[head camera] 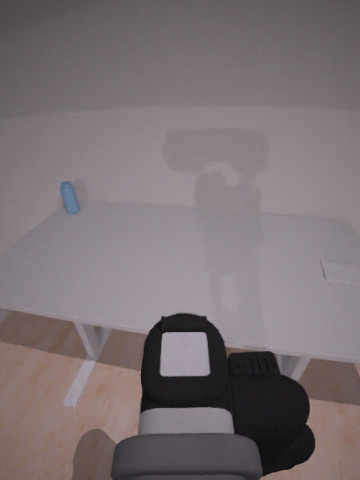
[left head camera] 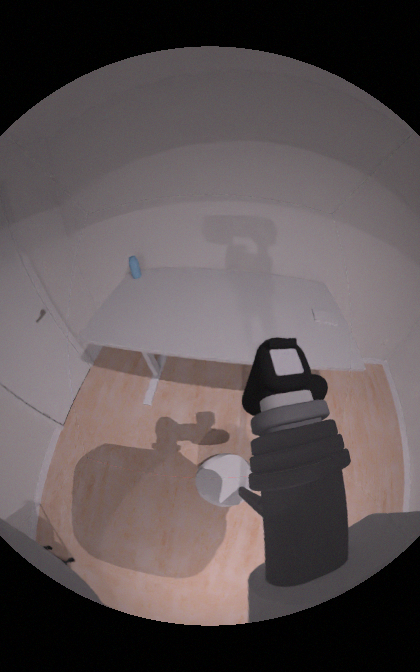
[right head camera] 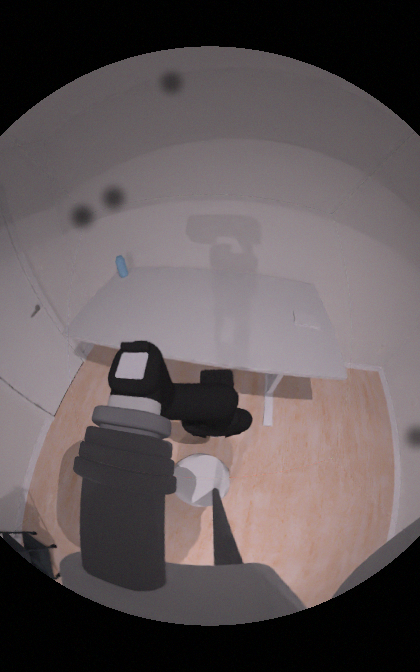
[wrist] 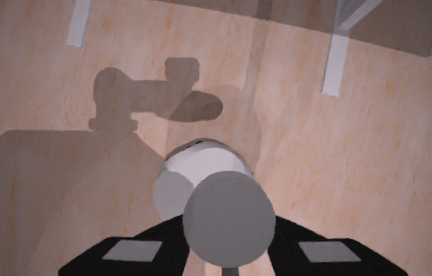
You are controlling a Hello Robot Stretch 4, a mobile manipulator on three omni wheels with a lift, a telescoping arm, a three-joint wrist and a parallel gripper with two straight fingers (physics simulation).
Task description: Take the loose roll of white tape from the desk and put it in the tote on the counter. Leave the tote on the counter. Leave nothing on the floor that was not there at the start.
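Places are measured from the robot's base along level axes (x left, y back, z up), in centimetres.
Pixels of known places: gripper, fingertip midpoint: [wrist: 228, 232].
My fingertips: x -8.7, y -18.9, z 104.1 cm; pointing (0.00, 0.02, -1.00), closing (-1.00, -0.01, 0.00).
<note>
Ahead of a thing's pixels: the offset from my fingertips to its top centre. Level surfaces: height alone.
My gripper [wrist: 228, 225] [right head camera: 216, 421] points down over the wooden floor in front of the white desk {dz -11.9 cm} [head camera: 129, 266] [left head camera: 200, 310] [right head camera: 200, 310], with the arm drawn in close to my body. It is shut on the roll of white tape {dx +0.0, dy -1.4, dz +2.4 cm} [wrist: 229, 218], which shows as a grey round disc between the two black fingers in the wrist view. In the head view only the black gripper body [head camera: 270, 399] shows; the fingers and the tape are hidden below it. The tote and the counter are not in view.
A blue bottle {dx +66.4, dy -106.6, dz +4.6 cm} [head camera: 69, 197] [left head camera: 134, 266] [right head camera: 120, 265] stands at the desk's far left corner. A flat white pad {dx -50.6, dy -55.0, dz -11.0 cm} [head camera: 343, 272] lies at its right edge. White desk legs [wrist: 335, 63] [head camera: 87, 364] stand on the floor ahead. A white round part of my base [left head camera: 220, 480] [wrist: 200, 165] lies below the gripper.
</note>
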